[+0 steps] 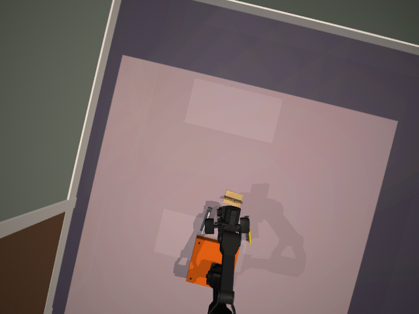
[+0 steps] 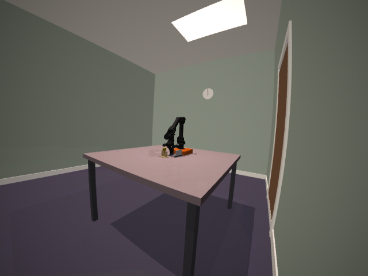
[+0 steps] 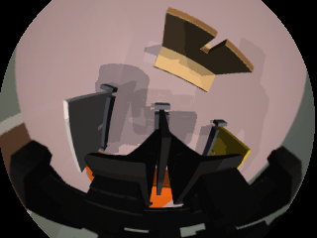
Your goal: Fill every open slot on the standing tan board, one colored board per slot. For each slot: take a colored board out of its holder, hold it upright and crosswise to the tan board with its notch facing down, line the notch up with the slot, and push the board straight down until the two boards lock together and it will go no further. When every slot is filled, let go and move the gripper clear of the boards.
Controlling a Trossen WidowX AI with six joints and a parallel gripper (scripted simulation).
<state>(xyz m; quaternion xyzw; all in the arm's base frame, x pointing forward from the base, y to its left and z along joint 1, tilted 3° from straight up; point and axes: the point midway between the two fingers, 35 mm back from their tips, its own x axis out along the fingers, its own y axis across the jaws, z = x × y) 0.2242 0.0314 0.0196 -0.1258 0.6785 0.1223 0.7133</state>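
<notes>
Now: the tan board 10 cm ahead of my gripper tip. Also, from my gripper tip: yellow board 1 cm behind, 11 cm to the right, 1 cm above.
</notes>
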